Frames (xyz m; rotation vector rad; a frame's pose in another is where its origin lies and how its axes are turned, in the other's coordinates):
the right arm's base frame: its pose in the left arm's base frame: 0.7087 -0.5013 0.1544 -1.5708 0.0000 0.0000
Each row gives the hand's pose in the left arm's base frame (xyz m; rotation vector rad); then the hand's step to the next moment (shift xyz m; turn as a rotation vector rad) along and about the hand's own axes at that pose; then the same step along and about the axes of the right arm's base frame.
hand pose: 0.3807 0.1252 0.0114 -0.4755 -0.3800 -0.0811
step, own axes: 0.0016 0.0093 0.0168 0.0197 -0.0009 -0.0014
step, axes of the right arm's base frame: -0.0027 -0.0104 0.0160 0.0186 -0.0066 -0.0012
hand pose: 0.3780 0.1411 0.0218 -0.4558 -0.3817 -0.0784
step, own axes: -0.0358 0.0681 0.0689 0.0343 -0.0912 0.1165
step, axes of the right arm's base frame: -0.0459 -0.0154 0.0912 -0.0225 -0.1472 -0.0297
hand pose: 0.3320 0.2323 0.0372 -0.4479 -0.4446 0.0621
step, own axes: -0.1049 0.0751 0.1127 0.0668 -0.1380 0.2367
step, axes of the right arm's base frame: -0.1401 -0.0164 0.0971 -0.0465 -0.2776 -0.0182
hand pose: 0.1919 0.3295 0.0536 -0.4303 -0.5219 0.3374
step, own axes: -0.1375 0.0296 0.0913 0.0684 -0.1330 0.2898
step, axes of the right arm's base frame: -0.1676 -0.0017 -0.0034 -0.0750 -0.3174 0.0031
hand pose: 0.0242 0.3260 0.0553 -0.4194 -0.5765 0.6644
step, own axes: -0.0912 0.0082 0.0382 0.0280 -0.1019 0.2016
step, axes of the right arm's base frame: -0.0859 0.0080 -0.0489 -0.0605 -0.2187 -0.0178
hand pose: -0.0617 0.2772 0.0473 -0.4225 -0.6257 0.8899
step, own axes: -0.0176 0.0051 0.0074 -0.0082 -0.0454 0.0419
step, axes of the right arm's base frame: -0.0162 0.0032 -0.0109 -0.0051 -0.0550 -0.0289
